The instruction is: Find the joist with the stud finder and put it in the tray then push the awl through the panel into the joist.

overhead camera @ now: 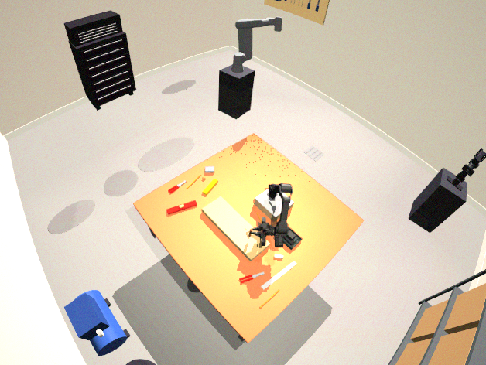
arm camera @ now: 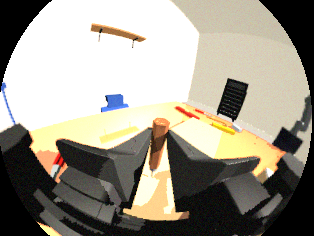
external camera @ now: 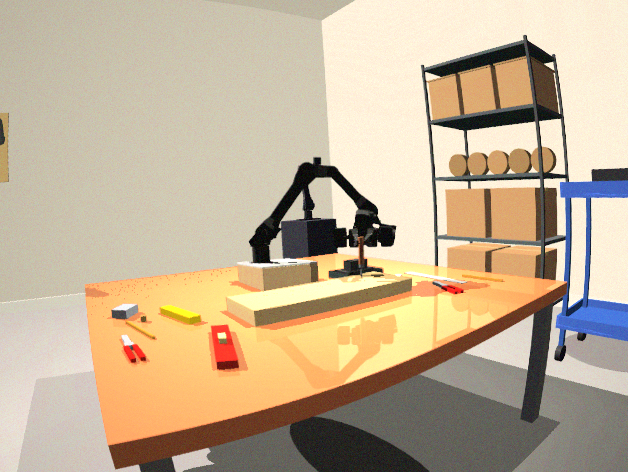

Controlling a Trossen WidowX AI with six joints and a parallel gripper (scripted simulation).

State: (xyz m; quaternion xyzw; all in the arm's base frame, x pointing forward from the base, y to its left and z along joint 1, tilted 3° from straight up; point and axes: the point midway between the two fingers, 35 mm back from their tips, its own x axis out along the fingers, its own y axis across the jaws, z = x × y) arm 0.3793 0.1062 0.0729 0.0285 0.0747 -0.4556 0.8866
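Now: the awl 60 mm below my gripper tip. Also, from my gripper tip: dark stud finder: 210 mm behind, 190 mm to the left, 110 mm below; then dark tray: 210 mm behind, 200 mm to the left, 140 mm below; then white ruler: 70 mm ahead, 310 mm to the left, 150 mm below.
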